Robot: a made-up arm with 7 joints.
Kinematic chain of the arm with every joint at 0, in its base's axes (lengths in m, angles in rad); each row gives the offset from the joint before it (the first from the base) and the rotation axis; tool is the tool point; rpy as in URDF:
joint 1: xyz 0 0 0.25 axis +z
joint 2: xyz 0 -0.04 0.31 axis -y
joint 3: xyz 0 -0.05 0.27 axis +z
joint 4: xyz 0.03 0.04 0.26 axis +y
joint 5: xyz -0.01 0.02 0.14 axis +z
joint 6: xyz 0 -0.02 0.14 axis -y
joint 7: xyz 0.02 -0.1 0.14 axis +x
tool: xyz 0 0 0 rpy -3.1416 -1.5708 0
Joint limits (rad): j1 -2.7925..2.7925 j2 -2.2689..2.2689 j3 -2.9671..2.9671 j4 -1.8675..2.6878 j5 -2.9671..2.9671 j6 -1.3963..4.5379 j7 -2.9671..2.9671
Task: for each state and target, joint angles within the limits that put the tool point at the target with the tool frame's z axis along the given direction. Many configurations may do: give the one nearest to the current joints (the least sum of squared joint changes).
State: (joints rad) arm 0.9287 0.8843 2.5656 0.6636 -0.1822 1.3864 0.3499
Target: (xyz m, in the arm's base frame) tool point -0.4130 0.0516 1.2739 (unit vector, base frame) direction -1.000 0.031 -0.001
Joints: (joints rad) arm 0.2405 0.2619 2.5885 0.8872 0.5817 1.0763 0.3499
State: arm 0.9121 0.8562 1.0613 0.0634 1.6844 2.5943 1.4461
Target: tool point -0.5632 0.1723 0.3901 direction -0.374 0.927 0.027
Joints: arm 0.0082 1.6045 1.9912 0.8046 2.2186 2.1189 1.4461
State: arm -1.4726 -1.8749 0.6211 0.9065 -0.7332 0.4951 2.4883
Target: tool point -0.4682 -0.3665 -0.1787 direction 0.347 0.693 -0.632
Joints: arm -2.3938 -2.2586 0.2955 0.6521 -0.6178 0.3856 2.4883
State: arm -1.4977 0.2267 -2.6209 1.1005 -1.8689 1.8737 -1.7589
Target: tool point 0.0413 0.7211 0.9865 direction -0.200 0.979 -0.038
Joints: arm -2.1039 0.9415 -2.7680 0.7773 -1.7445 2.0489 -1.7589
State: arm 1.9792 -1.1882 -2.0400 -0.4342 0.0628 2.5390 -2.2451
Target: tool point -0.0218 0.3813 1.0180 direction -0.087 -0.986 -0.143
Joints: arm 1.6792 -0.8534 -1.1954 -1.2356 0.4379 3.0596 -2.2451
